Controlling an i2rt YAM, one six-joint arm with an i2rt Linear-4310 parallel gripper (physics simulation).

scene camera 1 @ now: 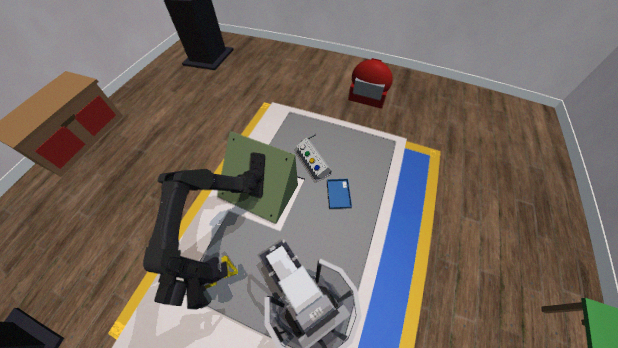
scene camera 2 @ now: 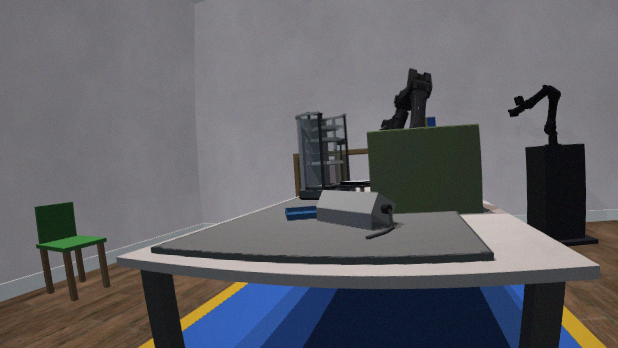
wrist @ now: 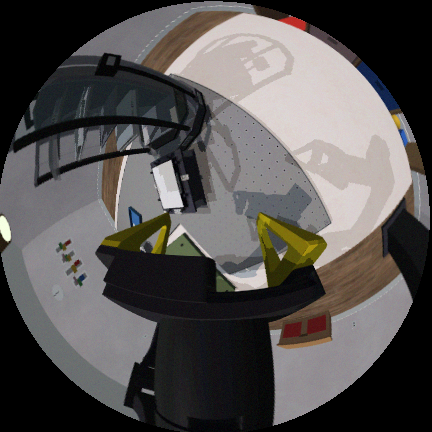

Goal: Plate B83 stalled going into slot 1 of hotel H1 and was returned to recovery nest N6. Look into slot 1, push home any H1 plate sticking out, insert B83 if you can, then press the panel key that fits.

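On a clear plate rack, (scene camera 2: 315, 176) and (wrist: 127, 145) are the same spot.
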